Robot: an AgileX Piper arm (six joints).
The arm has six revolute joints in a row. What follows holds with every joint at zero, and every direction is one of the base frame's. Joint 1 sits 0.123 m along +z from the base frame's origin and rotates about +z. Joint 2 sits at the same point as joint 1 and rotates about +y. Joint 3 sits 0.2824 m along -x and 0.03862 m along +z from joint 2 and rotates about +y. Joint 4 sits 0.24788 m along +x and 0.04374 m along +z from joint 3 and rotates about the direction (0.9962, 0, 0.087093). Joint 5 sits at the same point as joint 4 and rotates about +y. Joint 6 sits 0.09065 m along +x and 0.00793 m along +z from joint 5 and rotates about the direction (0.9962, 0, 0.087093). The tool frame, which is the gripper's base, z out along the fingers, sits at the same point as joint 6; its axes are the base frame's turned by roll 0, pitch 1.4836 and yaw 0 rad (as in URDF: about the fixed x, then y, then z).
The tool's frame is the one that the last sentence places.
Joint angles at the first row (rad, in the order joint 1, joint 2, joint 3, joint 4, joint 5, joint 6):
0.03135 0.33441 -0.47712 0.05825 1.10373 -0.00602
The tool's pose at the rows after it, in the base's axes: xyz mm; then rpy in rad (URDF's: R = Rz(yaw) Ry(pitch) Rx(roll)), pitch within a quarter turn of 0, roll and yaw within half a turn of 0:
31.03, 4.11, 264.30, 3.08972, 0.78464, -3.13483
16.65, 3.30, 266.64, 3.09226, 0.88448, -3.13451
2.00, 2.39, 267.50, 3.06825, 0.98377, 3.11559
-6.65, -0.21, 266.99, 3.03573, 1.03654, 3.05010
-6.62, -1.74, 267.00, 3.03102, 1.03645, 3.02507
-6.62, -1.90, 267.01, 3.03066, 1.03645, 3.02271
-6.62, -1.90, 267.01, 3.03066, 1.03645, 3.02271
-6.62, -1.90, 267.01, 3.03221, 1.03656, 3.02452
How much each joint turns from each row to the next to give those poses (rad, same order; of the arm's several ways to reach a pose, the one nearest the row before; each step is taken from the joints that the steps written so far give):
0.00008 -0.08812 -0.00002 -0.01968 0.00002 0.00611
-0.00002 -0.10064 0.00000 -0.00442 0.00087 -0.00002
-0.00007 -0.10140 0.00001 -0.00554 0.00107 0.01886
0.00003 -0.05912 0.00002 -0.02863 0.00444 0.04352
-0.00007 -0.00007 0.00000 -0.01878 0.00001 0.02100
0.00009 0.00001 -0.00004 -0.00195 0.00003 0.00210
0.00000 0.00000 0.00000 0.00000 0.00000 0.00000
0.00000 0.00000 0.00001 0.00000 0.00000 -0.00092

